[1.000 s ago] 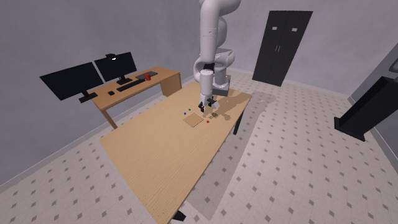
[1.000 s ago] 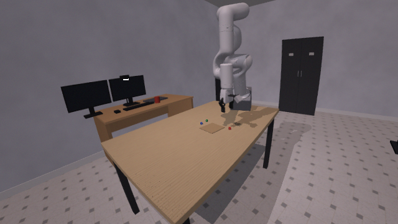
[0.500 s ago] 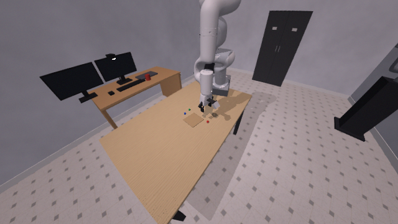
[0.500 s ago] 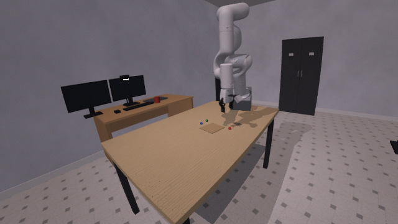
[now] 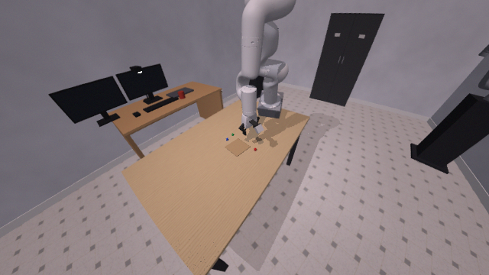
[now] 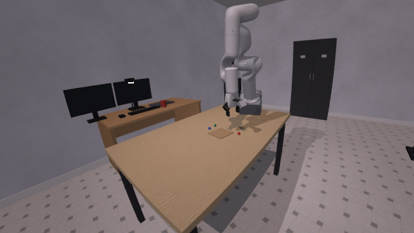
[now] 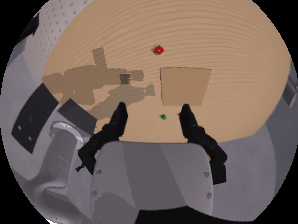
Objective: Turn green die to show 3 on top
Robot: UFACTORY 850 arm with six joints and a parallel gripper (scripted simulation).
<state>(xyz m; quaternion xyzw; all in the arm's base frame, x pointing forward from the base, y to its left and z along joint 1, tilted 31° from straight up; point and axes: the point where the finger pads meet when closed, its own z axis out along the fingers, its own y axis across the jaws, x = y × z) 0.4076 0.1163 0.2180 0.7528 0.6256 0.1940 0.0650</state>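
My hand is 10 mm short of the green die, 190 mm to the left of it and 140 mm above it. Also, from my hand: red die (60 mm to the left, 140 mm below); then tan mat (70 mm ahead, 60 mm to the right, 150 mm below); then blue die (80 mm ahead, 180 mm to the right, 140 mm below).
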